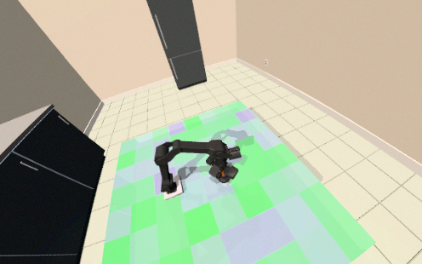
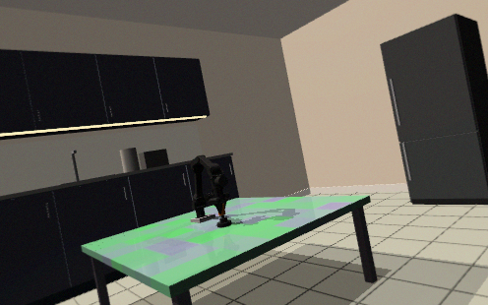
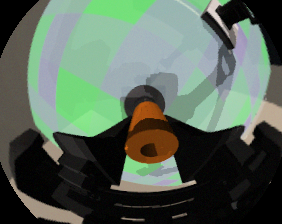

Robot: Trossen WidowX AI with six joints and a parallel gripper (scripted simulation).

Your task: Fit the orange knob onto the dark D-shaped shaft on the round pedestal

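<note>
The dark round pedestal is 4 cm below my gripper tip. Round my gripper tip: orange knob 2 cm above.
</note>
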